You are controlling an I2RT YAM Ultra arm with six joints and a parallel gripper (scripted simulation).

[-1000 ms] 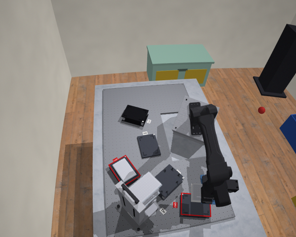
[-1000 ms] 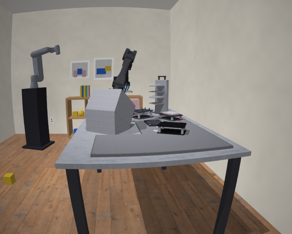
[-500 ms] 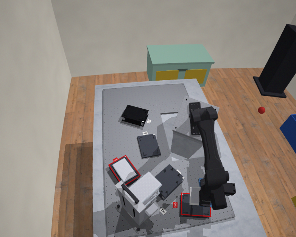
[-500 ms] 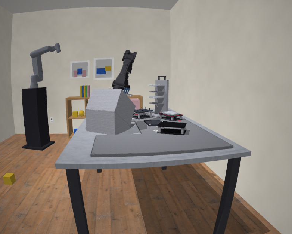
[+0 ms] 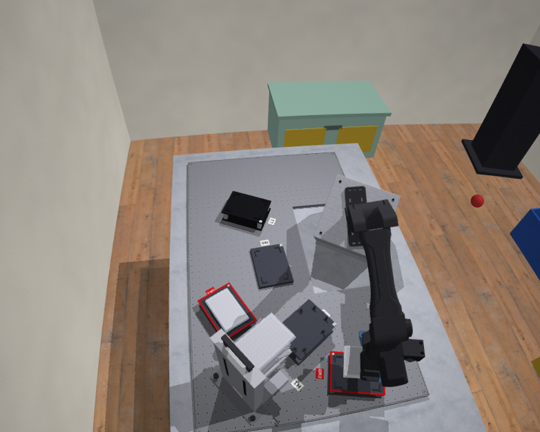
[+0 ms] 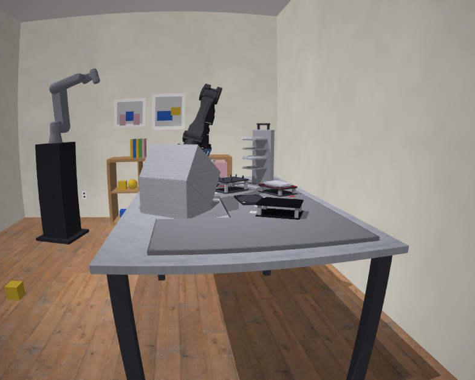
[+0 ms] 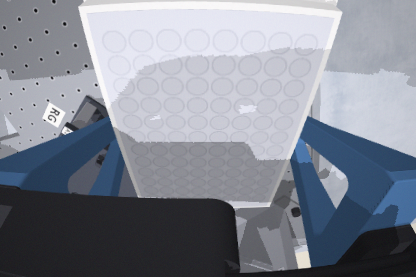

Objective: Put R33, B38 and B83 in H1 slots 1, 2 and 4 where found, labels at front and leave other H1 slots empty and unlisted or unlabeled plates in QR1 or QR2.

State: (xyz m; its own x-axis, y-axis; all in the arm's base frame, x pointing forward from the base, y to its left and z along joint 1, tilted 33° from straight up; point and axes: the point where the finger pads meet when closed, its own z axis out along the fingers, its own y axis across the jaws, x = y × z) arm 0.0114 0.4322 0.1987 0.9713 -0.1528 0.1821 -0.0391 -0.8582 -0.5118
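Right now my hand is 11 cm above the quarantine nest QR2. The rest, counted from my hand: H1 deck label: 17 cm ahead, 14 cm below, 3 cm to the left; then regrip nest RG: 16 cm ahead, 13 cm to the right, 9 cm below; then white 96-well plate: 1 cm above.
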